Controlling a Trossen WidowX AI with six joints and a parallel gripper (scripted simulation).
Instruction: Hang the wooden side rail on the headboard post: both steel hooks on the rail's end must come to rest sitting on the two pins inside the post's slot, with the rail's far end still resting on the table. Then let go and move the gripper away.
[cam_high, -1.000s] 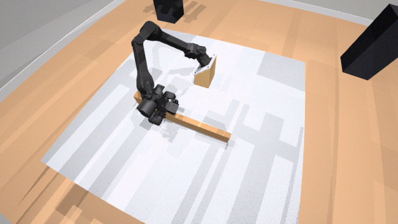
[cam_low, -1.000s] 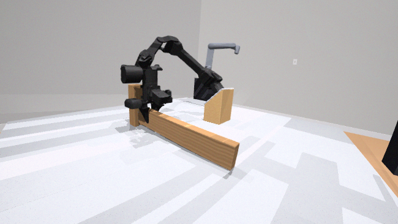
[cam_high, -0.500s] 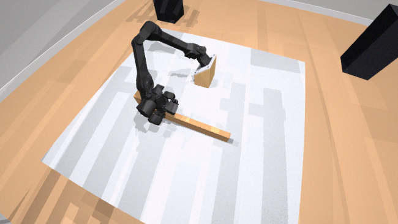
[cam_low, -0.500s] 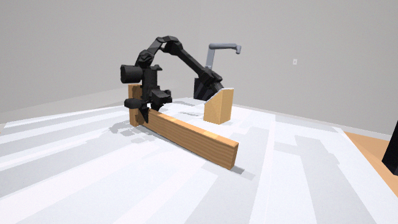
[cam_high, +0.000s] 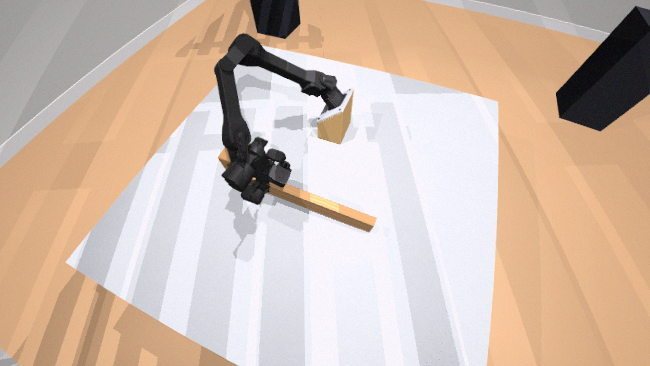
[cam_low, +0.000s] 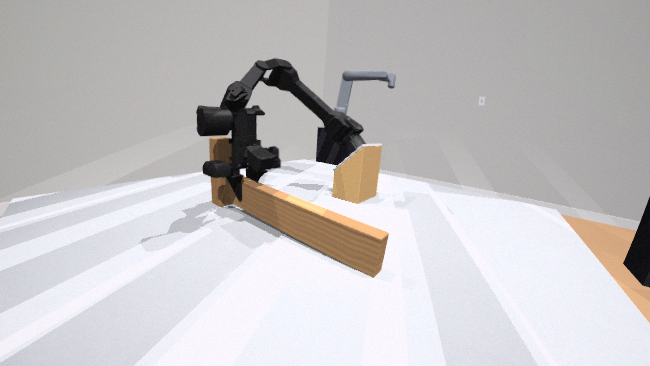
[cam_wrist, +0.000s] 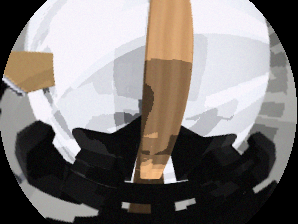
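Right now the upright headboard post is 110 mm to the right of my gripper tip and 40 mm above it.
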